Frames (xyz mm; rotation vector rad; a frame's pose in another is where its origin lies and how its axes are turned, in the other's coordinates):
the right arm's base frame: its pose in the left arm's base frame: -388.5 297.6 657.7 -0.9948 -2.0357 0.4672
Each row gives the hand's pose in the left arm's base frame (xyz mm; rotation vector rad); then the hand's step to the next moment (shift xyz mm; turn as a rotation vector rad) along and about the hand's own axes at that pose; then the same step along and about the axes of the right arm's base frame.
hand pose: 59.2 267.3 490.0 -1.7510 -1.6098 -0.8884
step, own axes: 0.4 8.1 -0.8 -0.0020 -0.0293 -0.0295
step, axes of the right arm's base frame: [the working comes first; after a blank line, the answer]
step, axes of the left arm's base frame: 8.0 -1.1 0.9 -0.0316 -0.0220 0.0157

-3.4 2.6 -6.9 0.0023 -0.0387 0.0152
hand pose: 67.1 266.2 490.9 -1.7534 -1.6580 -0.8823
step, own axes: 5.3 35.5 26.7 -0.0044 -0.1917 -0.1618
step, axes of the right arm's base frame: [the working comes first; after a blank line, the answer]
step, axes of the left arm's base frame: 37.7 21.4 -11.2 -0.2044 -0.1143 0.0901

-2.6 38.5 -22.7 0.0307 -0.2257 0.1053
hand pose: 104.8 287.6 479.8 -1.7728 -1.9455 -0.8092
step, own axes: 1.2 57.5 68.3 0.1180 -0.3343 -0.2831
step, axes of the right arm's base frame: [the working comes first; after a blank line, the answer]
step, axes of the left arm's base frame: 63.2 46.9 -42.1 -0.3725 -0.1038 0.2373

-7.6 85.7 -23.7 0.1745 -0.3912 0.1495
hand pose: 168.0 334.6 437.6 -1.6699 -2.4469 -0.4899
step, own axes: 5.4 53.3 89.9 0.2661 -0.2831 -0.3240
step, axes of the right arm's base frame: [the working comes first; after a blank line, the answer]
step, axes of the left arm's base frame: 53.3 53.1 -72.7 -0.3834 0.0295 0.3287

-14.5 103.6 2.8 0.3288 -0.3698 0.1051
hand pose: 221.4 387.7 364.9 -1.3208 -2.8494 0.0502
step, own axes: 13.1 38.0 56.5 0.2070 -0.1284 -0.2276
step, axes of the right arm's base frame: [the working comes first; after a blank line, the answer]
step, axes of the left arm's base frame: 19.7 32.9 -57.8 -0.2286 0.0815 0.2286

-10.5 65.5 20.1 0.2625 -0.2008 0.0441
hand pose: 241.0 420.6 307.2 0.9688 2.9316 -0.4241
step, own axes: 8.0 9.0 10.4 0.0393 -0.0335 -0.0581
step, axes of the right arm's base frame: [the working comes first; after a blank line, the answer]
step, axes of the left arm's base frame: -1.8 8.8 -13.1 -0.0479 0.0124 0.0600

1.0 12.7 9.6 0.0574 -0.0524 0.0018
